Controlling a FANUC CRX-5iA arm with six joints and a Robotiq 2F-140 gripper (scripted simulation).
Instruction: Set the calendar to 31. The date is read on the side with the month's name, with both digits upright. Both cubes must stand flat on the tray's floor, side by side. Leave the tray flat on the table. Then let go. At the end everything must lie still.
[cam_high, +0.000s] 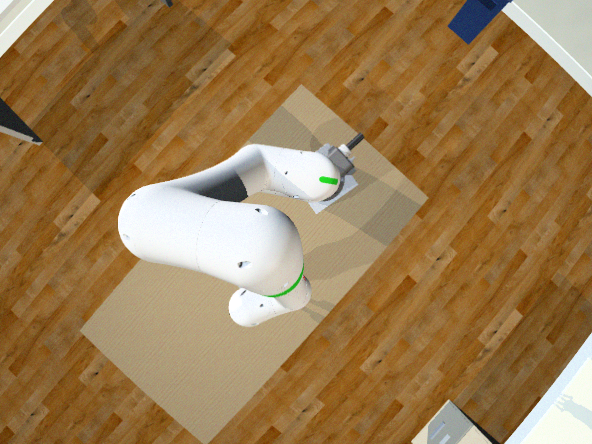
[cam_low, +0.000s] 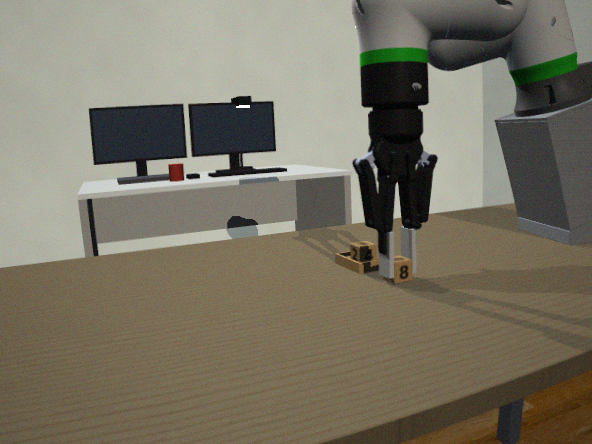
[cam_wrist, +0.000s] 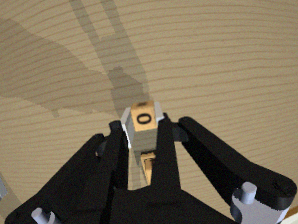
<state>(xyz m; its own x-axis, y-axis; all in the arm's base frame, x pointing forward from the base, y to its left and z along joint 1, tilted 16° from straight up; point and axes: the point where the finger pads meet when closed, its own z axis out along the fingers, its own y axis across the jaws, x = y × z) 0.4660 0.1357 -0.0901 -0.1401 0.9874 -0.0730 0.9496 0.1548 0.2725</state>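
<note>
Right now the wooden number cube is 3 cm below my hand. Also, from my hand: small wooden tray (2 cm ahead, 11 cm to the right, 4 cm below).
</note>
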